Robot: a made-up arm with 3 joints. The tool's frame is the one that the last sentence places.
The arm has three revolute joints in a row. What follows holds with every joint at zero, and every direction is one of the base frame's. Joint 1 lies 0.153 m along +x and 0.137 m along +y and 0.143 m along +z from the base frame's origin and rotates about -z. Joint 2 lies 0.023 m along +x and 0.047 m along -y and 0.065 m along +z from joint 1 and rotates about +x. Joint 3 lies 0.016 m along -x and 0.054 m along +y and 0.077 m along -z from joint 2 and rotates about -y. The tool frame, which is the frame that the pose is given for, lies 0.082 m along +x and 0.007 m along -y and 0.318 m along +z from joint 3; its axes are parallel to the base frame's.
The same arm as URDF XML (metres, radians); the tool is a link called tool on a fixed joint. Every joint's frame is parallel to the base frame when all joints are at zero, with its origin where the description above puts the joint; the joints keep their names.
<robot name="arm">
  <link name="base"/>
  <link name="link1"/>
  <link name="link2"/>
  <link name="link3"/>
  <link name="tool"/>
  <joint name="joint 1" type="continuous">
    <parent link="base"/>
    <child link="link1"/>
    <origin xyz="0.153 0.137 0.143" rpy="0 0 0"/>
    <axis xyz="0 0 -1"/>
  </joint>
  <joint name="joint 2" type="continuous">
    <parent link="link1"/>
    <child link="link2"/>
    <origin xyz="0.023 -0.047 0.065" rpy="0 0 0"/>
    <axis xyz="1 0 0"/>
  </joint>
  <joint name="joint 3" type="continuous">
    <parent link="link2"/>
    <child link="link3"/>
    <origin xyz="-0.016 0.054 -0.077" rpy="0 0 0"/>
    <axis xyz="0 -1 0"/>
  </joint>
  <joint name="tool_fixed" type="fixed">
    <parent link="link3"/>
    <child link="tool"/>
    <origin xyz="0.082 -0.007 0.318" rpy="0 0 0"/>
  </joint>
</robot>

